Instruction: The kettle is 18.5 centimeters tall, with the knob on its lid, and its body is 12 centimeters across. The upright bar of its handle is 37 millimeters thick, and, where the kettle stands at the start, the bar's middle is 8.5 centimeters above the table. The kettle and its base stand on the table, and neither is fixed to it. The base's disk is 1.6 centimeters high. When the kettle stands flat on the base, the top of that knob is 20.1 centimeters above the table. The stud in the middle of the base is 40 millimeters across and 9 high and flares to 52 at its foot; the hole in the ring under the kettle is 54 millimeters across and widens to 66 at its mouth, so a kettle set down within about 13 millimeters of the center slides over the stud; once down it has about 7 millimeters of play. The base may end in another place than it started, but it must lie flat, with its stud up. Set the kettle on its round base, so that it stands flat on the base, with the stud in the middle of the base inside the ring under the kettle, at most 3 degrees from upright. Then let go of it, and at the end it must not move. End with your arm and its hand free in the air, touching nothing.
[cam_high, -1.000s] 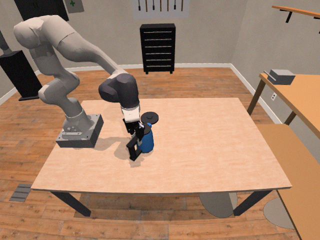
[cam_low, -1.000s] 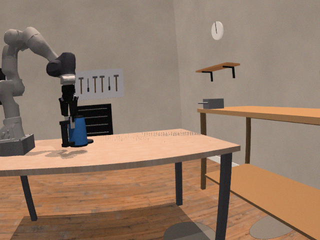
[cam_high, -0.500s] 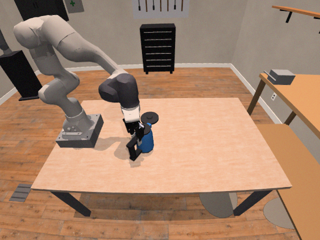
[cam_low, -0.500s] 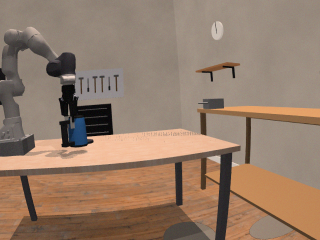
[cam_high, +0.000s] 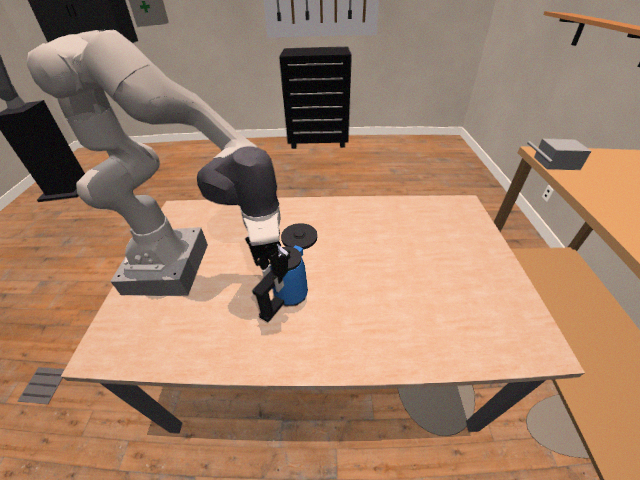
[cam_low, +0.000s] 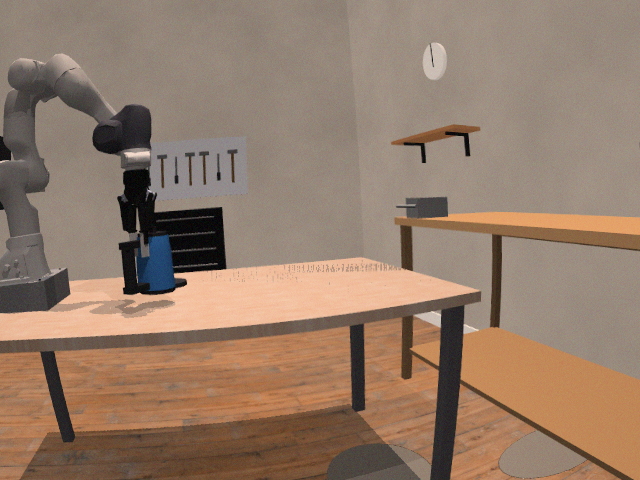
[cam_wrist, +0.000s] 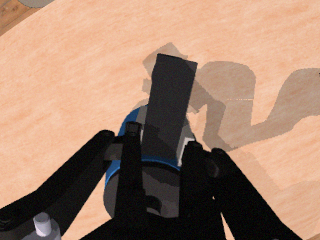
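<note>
My hand is 2 cm short of the blue kettle, 3 cm to the right of it and 5 cm above it. From my hand the other things lie so: round base: 9 cm ahead, 36 cm to the left, 17 cm below.
</note>
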